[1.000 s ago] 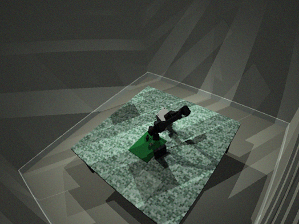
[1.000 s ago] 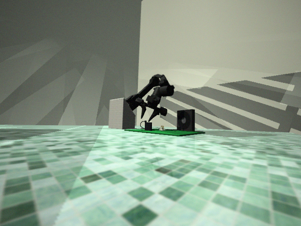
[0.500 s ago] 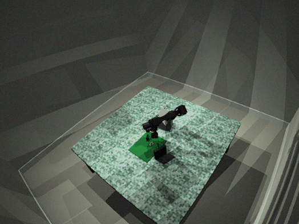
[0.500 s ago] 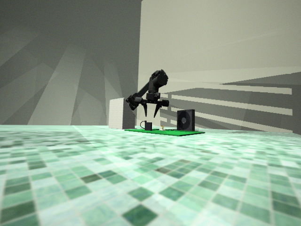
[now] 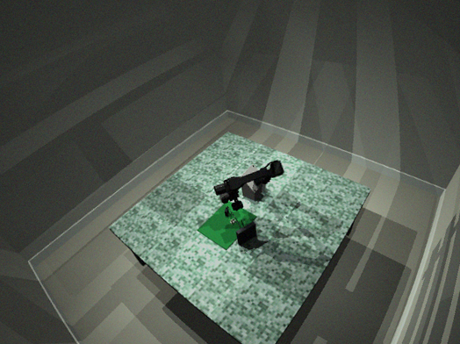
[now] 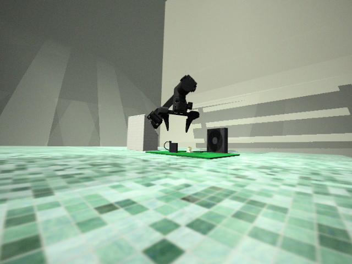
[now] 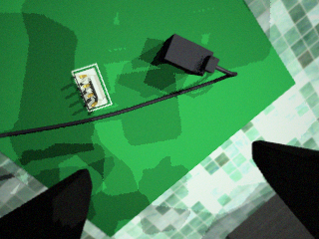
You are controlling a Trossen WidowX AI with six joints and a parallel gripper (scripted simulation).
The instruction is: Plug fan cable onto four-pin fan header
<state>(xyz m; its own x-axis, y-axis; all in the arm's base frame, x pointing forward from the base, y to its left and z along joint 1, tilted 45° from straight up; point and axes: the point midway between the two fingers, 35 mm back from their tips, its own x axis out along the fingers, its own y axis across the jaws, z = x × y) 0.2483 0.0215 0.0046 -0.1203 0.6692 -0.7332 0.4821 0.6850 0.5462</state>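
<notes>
Now: the black plug 70 mm below my gripper tip, 50 mm to the right of it and 30 mm ahead of it. Round my gripper tip: white four-pin fan header 90 mm below, 60 mm ahead, 20 mm to the left; then header key 80 mm below, 50 mm ahead, 20 mm to the left; then green board 110 mm below, 90 mm ahead.
</notes>
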